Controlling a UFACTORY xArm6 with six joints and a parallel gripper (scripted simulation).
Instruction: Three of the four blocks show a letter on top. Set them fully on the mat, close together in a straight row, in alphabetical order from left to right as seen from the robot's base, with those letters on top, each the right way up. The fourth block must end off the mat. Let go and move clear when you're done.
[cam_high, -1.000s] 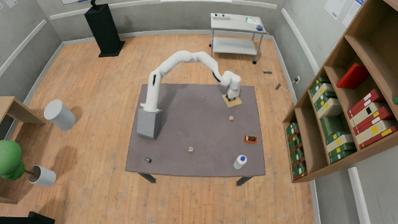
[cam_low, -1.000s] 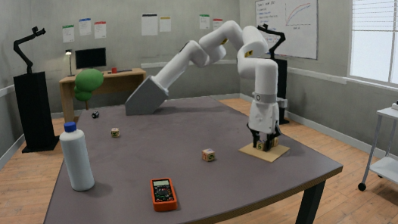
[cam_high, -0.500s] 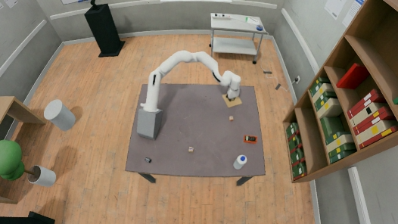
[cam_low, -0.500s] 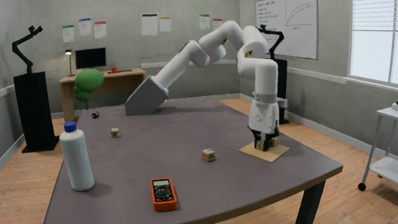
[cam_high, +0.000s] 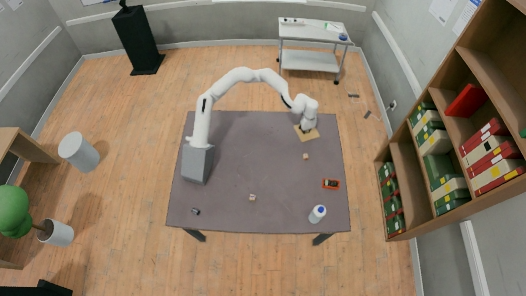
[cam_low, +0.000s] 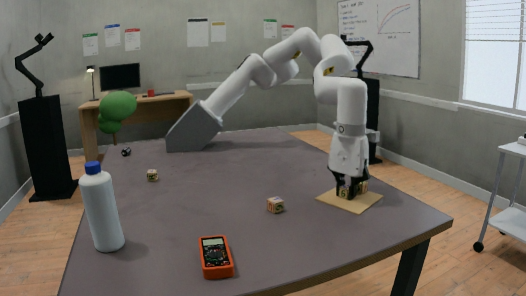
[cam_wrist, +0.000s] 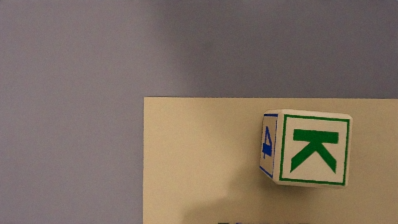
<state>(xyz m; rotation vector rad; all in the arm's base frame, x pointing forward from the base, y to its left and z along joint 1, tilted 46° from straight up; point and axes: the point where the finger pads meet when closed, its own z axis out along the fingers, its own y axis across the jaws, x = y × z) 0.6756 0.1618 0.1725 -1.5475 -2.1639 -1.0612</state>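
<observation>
My hand is 2 cm above the tan mat, 1 cm to the right of it and 1 cm short of it. Also, from my hand: black object: 66 cm behind, 61 cm to the right, 1 cm below; white bottle: 60 cm to the right, 6 cm above, 5 cm ahead.
</observation>
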